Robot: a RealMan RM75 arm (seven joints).
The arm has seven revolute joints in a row. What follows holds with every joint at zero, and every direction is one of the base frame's.
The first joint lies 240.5 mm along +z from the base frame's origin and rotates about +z.
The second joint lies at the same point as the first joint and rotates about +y.
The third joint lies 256 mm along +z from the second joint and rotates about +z.
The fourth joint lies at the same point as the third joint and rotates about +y.
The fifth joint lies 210 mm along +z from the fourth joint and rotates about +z.
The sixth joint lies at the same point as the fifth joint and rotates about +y.
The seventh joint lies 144 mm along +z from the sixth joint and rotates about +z.
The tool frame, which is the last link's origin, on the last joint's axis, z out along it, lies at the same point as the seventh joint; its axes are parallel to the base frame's.
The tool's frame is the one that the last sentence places.
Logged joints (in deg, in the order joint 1, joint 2, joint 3, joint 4, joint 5, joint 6, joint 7), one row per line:
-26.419, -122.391, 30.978, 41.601, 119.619, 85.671, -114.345
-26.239, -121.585, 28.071, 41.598, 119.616, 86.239, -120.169
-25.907, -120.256, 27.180, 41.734, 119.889, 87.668, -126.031
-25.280, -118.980, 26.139, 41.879, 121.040, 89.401, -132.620
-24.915, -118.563, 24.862, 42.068, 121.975, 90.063, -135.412
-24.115, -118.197, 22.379, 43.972, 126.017, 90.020, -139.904
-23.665, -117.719, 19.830, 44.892, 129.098, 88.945, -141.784
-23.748, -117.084, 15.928, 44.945, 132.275, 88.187, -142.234
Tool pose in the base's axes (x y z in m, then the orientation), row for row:
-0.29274, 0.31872, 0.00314, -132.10, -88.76, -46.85
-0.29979, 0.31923, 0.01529, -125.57, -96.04, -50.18
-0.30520, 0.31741, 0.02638, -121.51, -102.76, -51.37
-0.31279, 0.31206, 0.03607, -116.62, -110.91, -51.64
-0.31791, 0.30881, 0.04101, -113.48, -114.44, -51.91
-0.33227, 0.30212, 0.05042, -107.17, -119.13, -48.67
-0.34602, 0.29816, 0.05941, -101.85, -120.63, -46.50
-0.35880, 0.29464, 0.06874, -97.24, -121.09, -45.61
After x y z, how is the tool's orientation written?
As a rotation vector, in degrees.
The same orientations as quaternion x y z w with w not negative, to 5 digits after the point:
-0.79023, -0.53097, -0.28026, 0.12271
-0.75133, -0.57464, -0.30024, 0.12308
-0.72213, -0.61070, -0.30529, 0.11128
-0.68681, -0.65318, -0.30412, 0.09567
-0.66731, -0.67295, -0.30525, 0.09308
-0.63611, -0.70710, -0.28888, 0.10913
-0.61325, -0.72632, -0.27998, 0.13414
-0.59325, -0.73876, -0.27826, 0.15764

